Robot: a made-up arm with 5 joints.
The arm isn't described. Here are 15 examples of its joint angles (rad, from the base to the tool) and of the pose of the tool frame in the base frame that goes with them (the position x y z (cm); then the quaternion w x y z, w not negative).
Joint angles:
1: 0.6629 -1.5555 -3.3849 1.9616 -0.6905
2: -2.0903 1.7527 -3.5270 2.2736 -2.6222
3: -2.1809 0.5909 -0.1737 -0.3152 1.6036
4: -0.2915 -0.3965 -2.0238 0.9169 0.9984
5: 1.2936 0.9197 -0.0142 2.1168 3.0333
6: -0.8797 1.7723 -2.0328 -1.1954 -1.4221
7: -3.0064 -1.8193 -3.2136 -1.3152 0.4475
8: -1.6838 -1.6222 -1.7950 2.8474 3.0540
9: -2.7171 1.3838 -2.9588 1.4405 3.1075
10: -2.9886 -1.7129 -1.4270 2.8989 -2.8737
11: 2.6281 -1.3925 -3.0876 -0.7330 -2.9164
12: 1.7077 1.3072 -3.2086 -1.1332 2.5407
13: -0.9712 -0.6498 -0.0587 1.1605 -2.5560
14: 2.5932 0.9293 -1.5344 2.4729 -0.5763
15: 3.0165 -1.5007 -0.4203 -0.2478 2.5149
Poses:
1: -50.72 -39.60 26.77 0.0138 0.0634 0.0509 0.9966
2: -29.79 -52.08 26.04 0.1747 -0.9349 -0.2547 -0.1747
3: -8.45 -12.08 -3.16 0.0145 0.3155 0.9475 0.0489
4: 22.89 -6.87 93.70 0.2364 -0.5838 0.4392 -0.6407
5: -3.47 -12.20 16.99 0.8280 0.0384 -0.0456 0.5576
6: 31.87 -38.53 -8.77 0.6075 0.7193 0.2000 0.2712
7: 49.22 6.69 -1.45 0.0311 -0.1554 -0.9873 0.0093
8: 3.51 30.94 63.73 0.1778 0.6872 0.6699 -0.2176
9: -64.27 -29.05 30.24 0.0130 0.9716 0.2268 -0.0659
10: 22.55 3.48 62.18 0.0251 0.9911 -0.0570 -0.1176
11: 57.74 -32.56 27.32 0.0732 0.8022 -0.3106 0.5046
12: -6.97 50.56 62.02 0.8495 -0.0489 0.0216 0.5248
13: 13.61 -19.92 14.87 0.2199 -0.6843 -0.6939 -0.0429
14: -33.66 20.56 8.33 0.6801 -0.0083 0.5946 -0.4286
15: -14.55 1.83 67.97 0.3245 -0.4528 -0.1160 0.8223
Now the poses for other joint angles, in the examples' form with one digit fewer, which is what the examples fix.
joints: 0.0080 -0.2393 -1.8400 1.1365 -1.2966
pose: 40.2 0.3 79.6 0.273 0.708 0.541 0.363
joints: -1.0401 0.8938 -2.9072 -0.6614 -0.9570
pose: 25.1 -42.8 76.4 0.818 0.231 -0.010 0.527
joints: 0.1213 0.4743 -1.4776 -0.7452 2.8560
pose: 59.2 7.2 42.8 0.764 -0.130 0.628 -0.063
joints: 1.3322 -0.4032 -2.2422 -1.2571 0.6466
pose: -1.3 -5.5 92.2 0.776 0.350 0.125 -0.510
